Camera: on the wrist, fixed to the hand. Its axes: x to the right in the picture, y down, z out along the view.
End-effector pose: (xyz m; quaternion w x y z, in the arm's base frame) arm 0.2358 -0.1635 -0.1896 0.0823 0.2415 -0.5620 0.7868
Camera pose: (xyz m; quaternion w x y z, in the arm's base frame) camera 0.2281 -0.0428 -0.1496 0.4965 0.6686 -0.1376 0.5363
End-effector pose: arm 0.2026 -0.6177 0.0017 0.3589 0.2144 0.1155 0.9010
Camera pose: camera 0.1924 -0.5649 -0.1138 0.8600 0.2329 0.2981 0.3425
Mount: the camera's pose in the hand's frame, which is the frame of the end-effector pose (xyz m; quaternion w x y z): 0.0084 -0.0735 -0.1037 0.7016 0.1282 -0.1288 -0.6890
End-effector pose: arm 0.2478 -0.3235 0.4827 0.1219 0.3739 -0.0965 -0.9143
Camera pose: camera 0.3043 -0.2649 0.3847 0.6048 -0.2267 -0.0570 0.7613
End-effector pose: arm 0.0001 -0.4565 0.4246 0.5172 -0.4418 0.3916 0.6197
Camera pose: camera 0.0868 -0.5401 0.3831 0.8969 -0.4336 -0.0168 0.0851
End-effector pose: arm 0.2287 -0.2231 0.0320 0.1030 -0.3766 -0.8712 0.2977
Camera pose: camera 0.2210 -0.2110 0.1586 0.2134 0.3876 -0.8458 0.2981
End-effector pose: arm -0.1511 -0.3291 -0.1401 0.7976 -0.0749 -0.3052 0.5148
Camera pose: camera -0.0332 -0.3353 -0.1880 0.8846 0.3263 -0.3025 -0.1396
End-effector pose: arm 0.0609 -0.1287 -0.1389 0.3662 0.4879 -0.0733 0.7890
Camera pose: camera 0.0322 -0.0224 -0.2030 0.7285 0.5414 0.3387 0.2478
